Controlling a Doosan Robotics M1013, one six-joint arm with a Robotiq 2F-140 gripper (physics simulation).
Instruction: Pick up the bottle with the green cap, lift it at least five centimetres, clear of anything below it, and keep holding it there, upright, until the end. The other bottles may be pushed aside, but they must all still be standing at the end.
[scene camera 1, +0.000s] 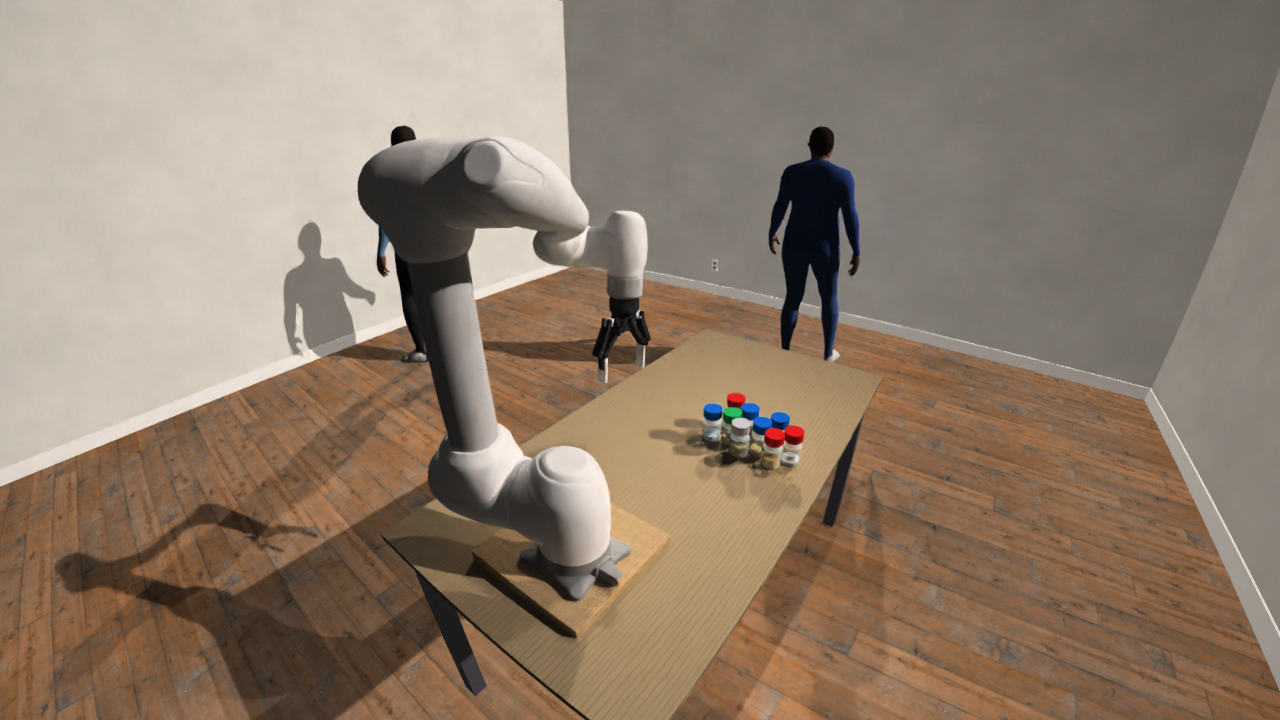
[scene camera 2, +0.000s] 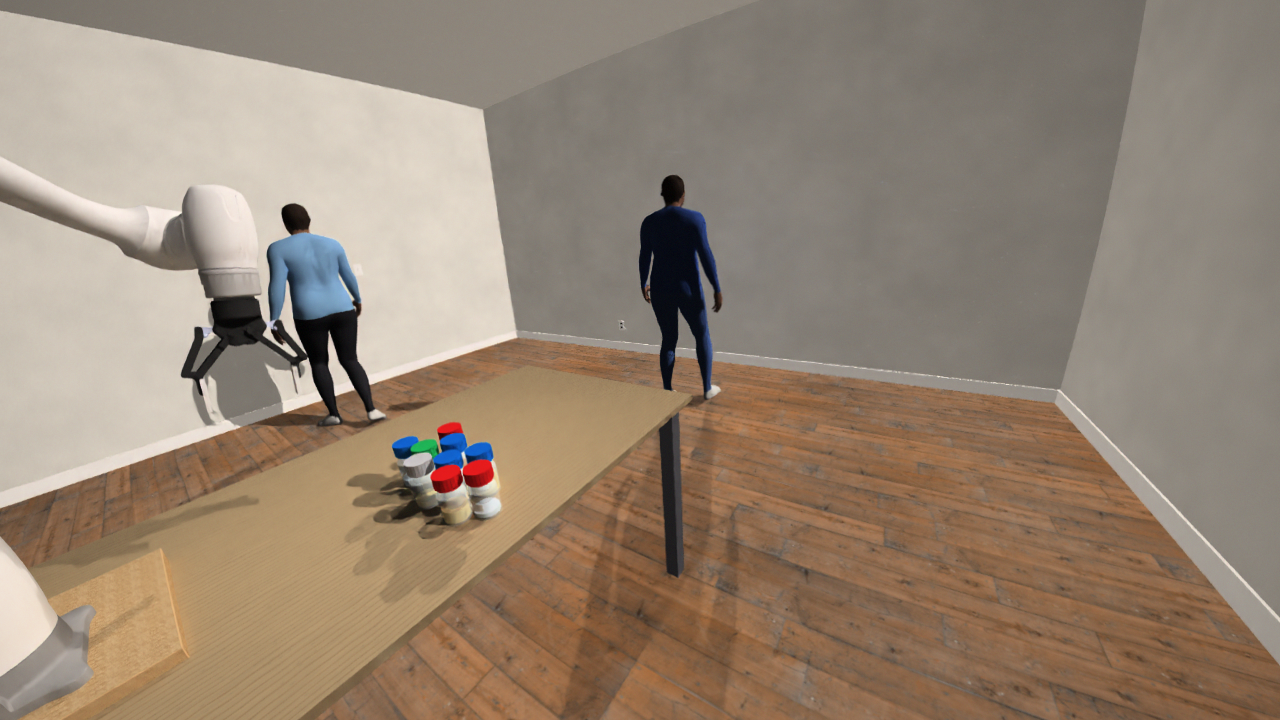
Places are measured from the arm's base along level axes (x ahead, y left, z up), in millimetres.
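Where they show: gripper, fingertip midpoint: (scene camera 1: 621, 373) (scene camera 2: 257, 401); arm's base at its link origin: (scene camera 1: 575, 555).
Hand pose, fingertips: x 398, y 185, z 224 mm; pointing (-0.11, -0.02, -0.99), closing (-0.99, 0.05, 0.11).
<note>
Each offset is from my fingertips to the centre of the thing. Level surfaces: height alone.
The bottle with the green cap {214 mm ahead, 232 mm right, 197 mm down} (scene camera 1: 733, 415) (scene camera 2: 425, 446) stands upright in a tight cluster on the table {250 mm down} (scene camera 1: 698, 358) (scene camera 2: 554, 394). Its body is mostly hidden behind the bottle with the grey cap {177 mm ahead, 279 mm right, 197 mm down} (scene camera 1: 740, 427) (scene camera 2: 418, 464). A blue-capped bottle {199 mm ahead, 175 mm right, 197 mm down} (scene camera 1: 712, 411) (scene camera 2: 405, 445) stands close to its left, and a red-capped bottle {294 mm ahead, 202 mm right, 197 mm down} (scene camera 1: 735, 400) (scene camera 2: 450, 430) stands behind it. The other bottles have blue or red caps and all stand. My gripper (scene camera 1: 621, 370) (scene camera 2: 248, 390) is open and empty, points down, and hangs well above table height, to the left of the cluster in both views.
Several more blue- and red-capped bottles, such as a red-capped one {183 mm ahead, 380 mm right, 197 mm down} (scene camera 1: 774, 437) (scene camera 2: 446, 478), stand on the right of the cluster. The arm's base stands on a wooden board (scene camera 1: 640, 541) (scene camera 2: 143, 617). Two people, one in dark blue (scene camera 1: 819, 210) (scene camera 2: 677, 255), stand beyond the table.
</note>
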